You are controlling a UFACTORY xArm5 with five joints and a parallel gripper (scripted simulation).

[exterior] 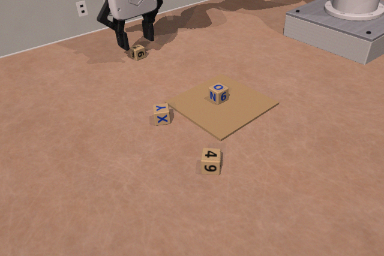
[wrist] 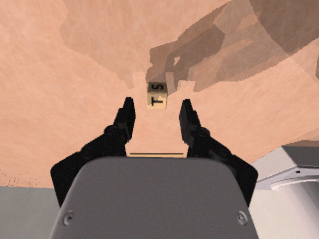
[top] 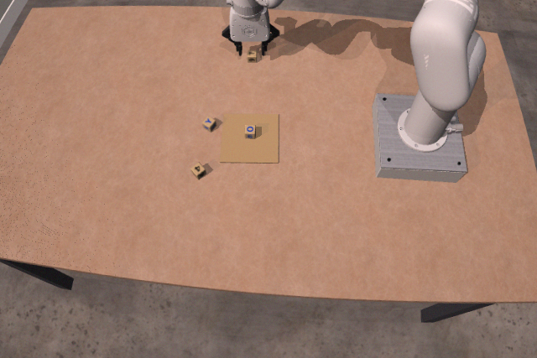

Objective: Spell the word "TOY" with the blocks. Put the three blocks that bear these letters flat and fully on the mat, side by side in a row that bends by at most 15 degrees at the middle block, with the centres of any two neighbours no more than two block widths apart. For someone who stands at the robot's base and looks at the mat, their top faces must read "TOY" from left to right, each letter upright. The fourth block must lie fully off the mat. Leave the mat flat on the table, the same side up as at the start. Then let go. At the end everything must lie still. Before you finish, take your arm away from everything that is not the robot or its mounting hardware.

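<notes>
Right now my hand is 4 cm above the T block. From my hand the other things lie so: O block (25 cm to the left, 3 cm below, 1 cm ahead); then tan mat (26 cm to the left, 5 cm below, 1 cm ahead).
</notes>
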